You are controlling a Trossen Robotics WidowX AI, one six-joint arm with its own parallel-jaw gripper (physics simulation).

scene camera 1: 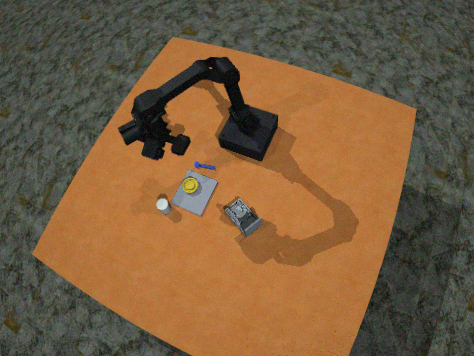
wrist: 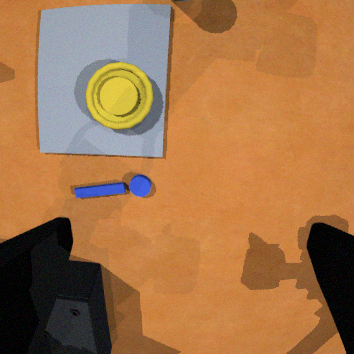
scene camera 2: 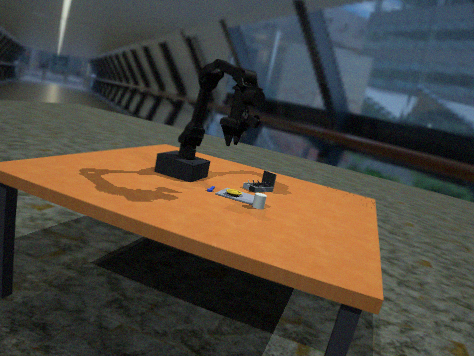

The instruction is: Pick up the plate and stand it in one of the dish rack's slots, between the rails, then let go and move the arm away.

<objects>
my gripper: open, holds nothing
a yellow plate (wrist: pixel 118 95): on a grey mat (scene camera 1: pixel 195 202)
a grey dish rack (scene camera 1: pixel 238 212): on the table
a small blue spoon (wrist: pixel 117 187): on the table
</objects>
